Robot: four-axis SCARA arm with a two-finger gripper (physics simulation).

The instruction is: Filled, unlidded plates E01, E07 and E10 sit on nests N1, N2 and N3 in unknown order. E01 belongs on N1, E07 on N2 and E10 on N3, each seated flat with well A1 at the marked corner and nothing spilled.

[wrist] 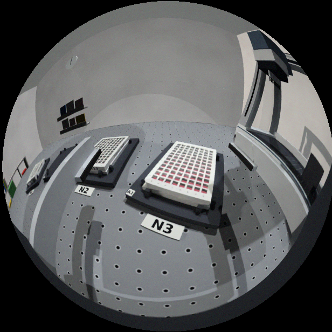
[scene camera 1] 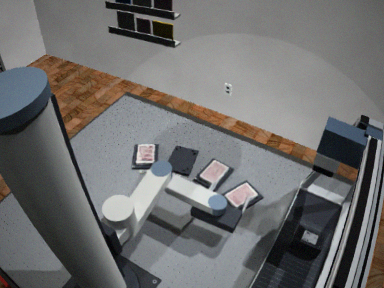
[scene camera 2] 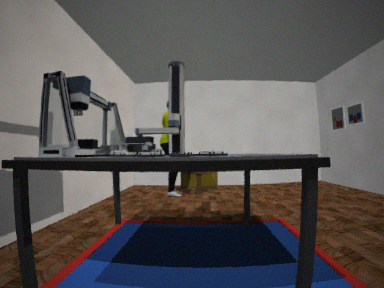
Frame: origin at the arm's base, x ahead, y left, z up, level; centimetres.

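Seen in the pictures: gripper, between the fingertips: (scene camera 1: pixel 232 189) (scene camera 2: pixel 133 143).
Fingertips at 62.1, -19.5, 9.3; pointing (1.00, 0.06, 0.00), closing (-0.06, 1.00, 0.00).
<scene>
Offsets run from my fingertips to a thing's top centre, as dx, dy, dz. "pt": to the spot under its first point.
A white plate with red wells @[+3.6, -3.4, -5.4] (wrist: pixel 182 172) (scene camera 1: pixel 242 194) sits on nest N3 (wrist: pixel 210 221) (scene camera 1: pixel 256 198); the A1 mark is at the nest's near left corner. A similar plate @[+9.3, +13.4, -5.4] (wrist: pixel 112 150) (scene camera 1: pixel 214 171) sits on nest N2 (wrist: pixel 125 162) (scene camera 1: pixel 229 171), partly hidden by a finger. A third plate @[+2.2, +47.7, -5.4] (wrist: pixel 36 171) (scene camera 1: pixel 146 154) sits on the far-left nest @[pt -5.9, +47.8, -6.8] (scene camera 1: pixel 135 165), whose label is unreadable. No plate name is legible. My gripper (wrist: pixel 167 137) (scene camera 1: pixel 230 191) is open and empty, its fingers spread above the table on the near side of N3, turned at an angle to that plate.
A bare black nest @[+9.4, +30.9, -5.9] (scene camera 1: pixel 183 159) (wrist: pixel 62 159) stands between the far-left plate and N2. A gantry machine with a blue head (scene camera 1: pixel 341 142) (wrist: pixel 270 52) (scene camera 2: pixel 79 90) stands at the right in scene camera 1. A person in yellow (scene camera 2: pixel 164 131) is partly hidden behind the arm's column.
</scene>
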